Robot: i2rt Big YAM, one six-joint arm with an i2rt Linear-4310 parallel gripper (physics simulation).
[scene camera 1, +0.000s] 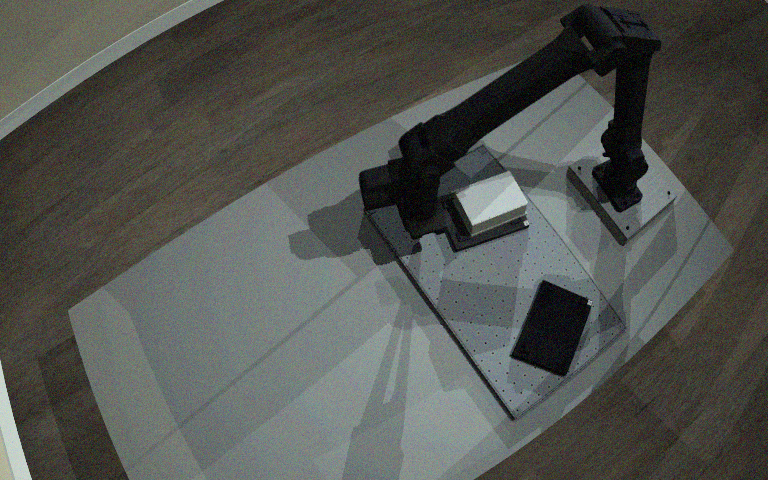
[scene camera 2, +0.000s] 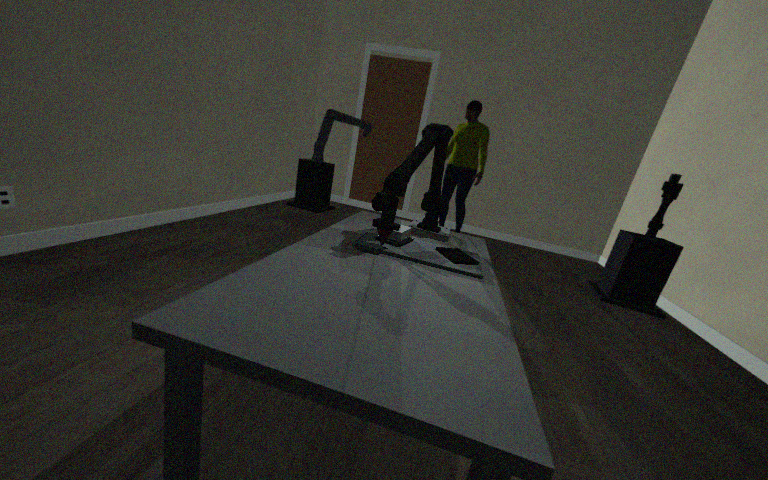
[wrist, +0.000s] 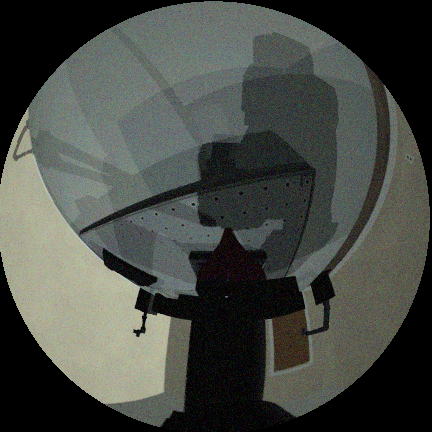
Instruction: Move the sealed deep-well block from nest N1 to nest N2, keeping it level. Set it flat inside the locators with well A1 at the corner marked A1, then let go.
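Frame: origin at the arm's base, x left, y back, z up, level; centimetres.
Where they show: gripper, between the fingertips: (scene camera 1: pixel 419 234) (scene camera 2: pixel 382 244) (wrist: pixel 227 230); arm's base, origin of its link: (scene camera 1: pixel 616 186) (scene camera 2: pixel 428 228).
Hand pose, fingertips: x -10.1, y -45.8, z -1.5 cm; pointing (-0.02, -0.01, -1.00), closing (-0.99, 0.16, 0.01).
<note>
Each offset is from my fingertips to the centre of the thing. "spot": to the spot under its first point. Level surfaces: height alone.
The sealed deep-well block {dx +1.6, dy +15.0, dz +3.2 cm} (scene camera 1: pixel 492 202) (scene camera 2: pixel 403 230) is white and sits level in the dark nest N1 {dx +1.4, dy +13.3, dz +0.5 cm} (scene camera 1: pixel 477 240) at the back of the perforated plate {dx +14.0, dy +11.0, dz -1.0 cm} (scene camera 1: pixel 477 295) (wrist: pixel 257 197). Nest N2 {dx +29.7, dy +14.0, dz +0.5 cm} (scene camera 1: pixel 551 326) (scene camera 2: pixel 455 255) is a flat dark rectangle nearer the plate's front, bare, with a small white mark at one corner {spot: dx +29.3, dy +23.5, dz +0.8 cm} (scene camera 1: pixel 590 302). My gripper (scene camera 1: pixel 416 245) (scene camera 2: pixel 382 238) (wrist: pixel 227 230) is shut on nothing. It points down close to the plate's left edge, beside nest N1 and apart from the block. The block is out of the wrist view.
The arm's base (scene camera 1: pixel 613 186) stands on a second plate at the right. The plate lies on a long grey table {dz -1.7 cm} (scene camera 2: pixel 358 333). A person in a yellow top (scene camera 2: pixel 469 148) and another arm on a pedestal (scene camera 2: pixel 314 183) stand beyond the table near a door.
</note>
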